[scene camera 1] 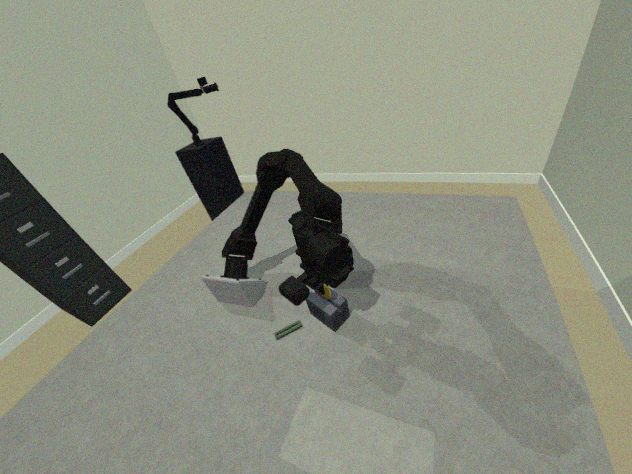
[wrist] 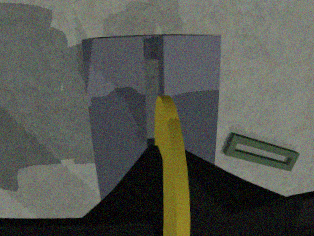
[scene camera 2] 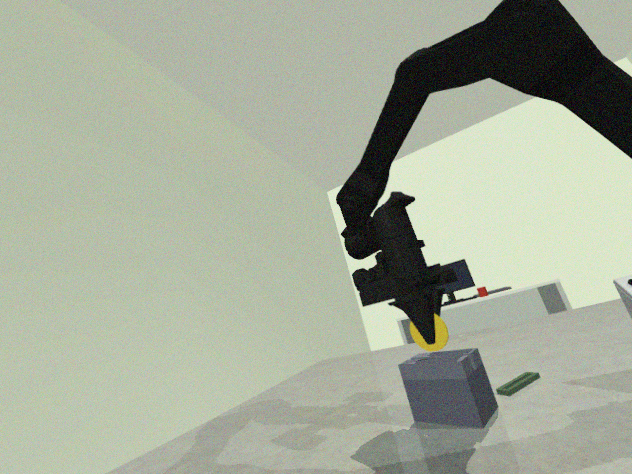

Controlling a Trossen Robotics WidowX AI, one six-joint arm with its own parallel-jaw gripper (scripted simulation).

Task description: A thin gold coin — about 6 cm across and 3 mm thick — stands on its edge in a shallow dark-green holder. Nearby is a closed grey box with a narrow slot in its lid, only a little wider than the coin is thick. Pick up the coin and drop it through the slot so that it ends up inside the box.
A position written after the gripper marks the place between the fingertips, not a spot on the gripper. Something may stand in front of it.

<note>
The gripper (scene camera 2: 432, 343) carries a coin.
The gripper is seen too in scene camera 1 (scene camera 1: 323, 293) and in the wrist view (wrist: 161, 155).
</note>
